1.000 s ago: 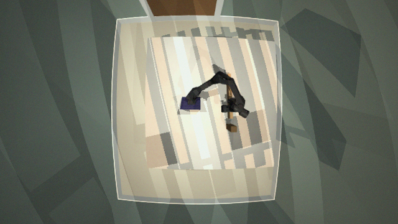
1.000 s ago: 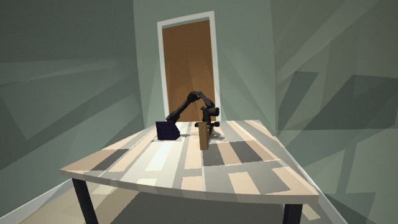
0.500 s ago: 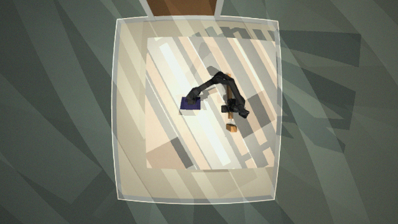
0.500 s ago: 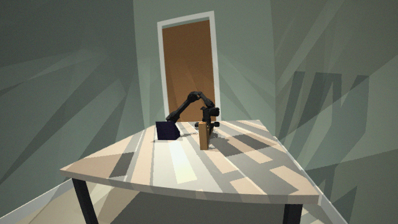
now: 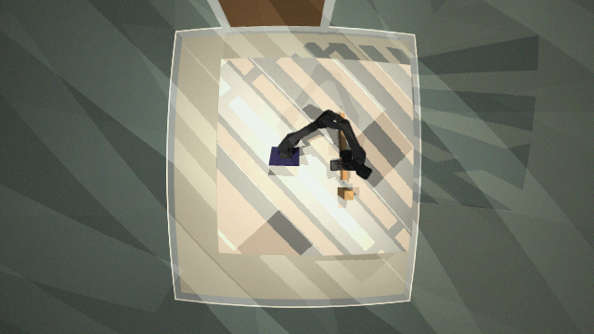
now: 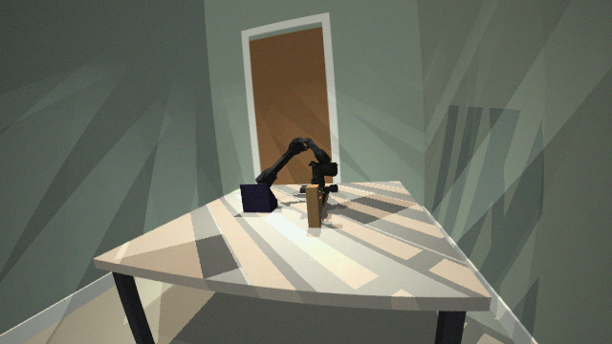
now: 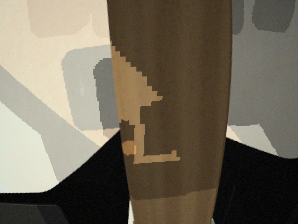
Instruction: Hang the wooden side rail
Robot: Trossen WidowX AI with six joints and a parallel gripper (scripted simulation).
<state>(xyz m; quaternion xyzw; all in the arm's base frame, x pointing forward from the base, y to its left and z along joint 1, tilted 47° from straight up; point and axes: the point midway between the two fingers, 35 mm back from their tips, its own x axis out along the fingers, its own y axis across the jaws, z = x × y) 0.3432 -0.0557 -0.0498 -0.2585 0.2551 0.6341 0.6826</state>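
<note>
Right now my gripper tip is 16 cm to the left of the headboard post, 4 cm below it and 1 cm past it.
</note>
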